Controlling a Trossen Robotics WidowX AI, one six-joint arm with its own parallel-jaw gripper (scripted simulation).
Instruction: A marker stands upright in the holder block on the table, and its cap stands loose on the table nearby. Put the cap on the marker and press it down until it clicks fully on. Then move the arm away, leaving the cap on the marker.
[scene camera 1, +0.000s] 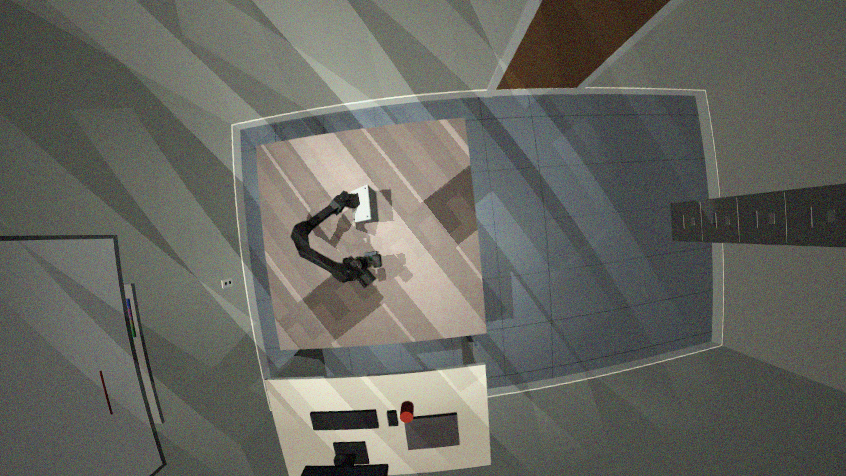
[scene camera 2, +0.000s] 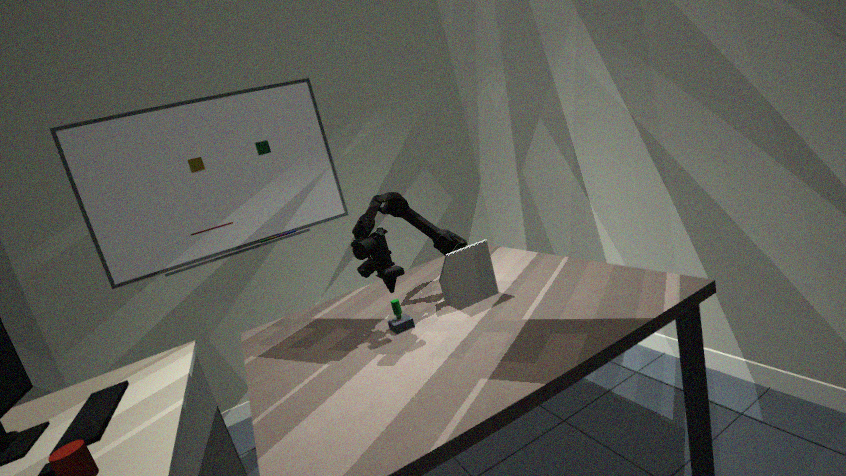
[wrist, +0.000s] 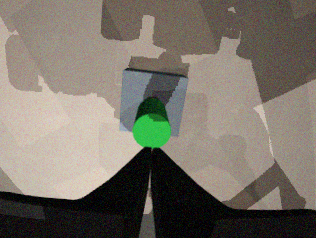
Labels:
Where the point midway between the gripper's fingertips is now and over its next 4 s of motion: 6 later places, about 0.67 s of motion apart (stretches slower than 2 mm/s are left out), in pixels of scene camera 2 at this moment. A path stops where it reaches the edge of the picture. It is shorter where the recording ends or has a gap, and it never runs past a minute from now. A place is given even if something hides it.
The gripper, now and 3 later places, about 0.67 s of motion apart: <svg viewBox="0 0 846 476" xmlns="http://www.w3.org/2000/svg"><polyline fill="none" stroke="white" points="392,292 393,298 394,300 387,279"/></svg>

